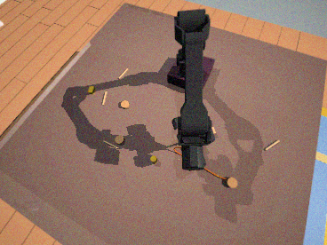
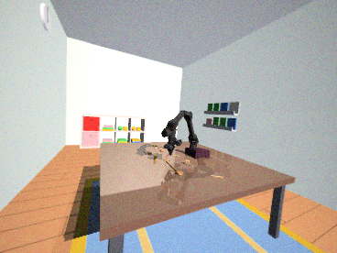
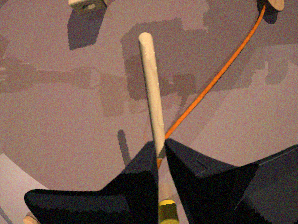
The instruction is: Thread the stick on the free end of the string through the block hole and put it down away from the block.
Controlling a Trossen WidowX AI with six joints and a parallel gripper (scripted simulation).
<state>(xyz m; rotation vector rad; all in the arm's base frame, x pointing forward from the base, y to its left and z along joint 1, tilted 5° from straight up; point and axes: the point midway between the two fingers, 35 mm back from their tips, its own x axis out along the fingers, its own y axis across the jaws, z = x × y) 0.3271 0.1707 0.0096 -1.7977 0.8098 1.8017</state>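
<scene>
Right now my gripper tip is 130 mm past the small wooden block, 60 mm to the right of it and 50 mm above it. Also, from my gripper tip: yellow cylinder (100 mm ahead, 90 mm to the right, 40 mm below); thin wooden stick (10 mm behind, 10 mm to the left); yellow cube (40 mm behind, 560 mm to the right, 60 mm below).
</scene>
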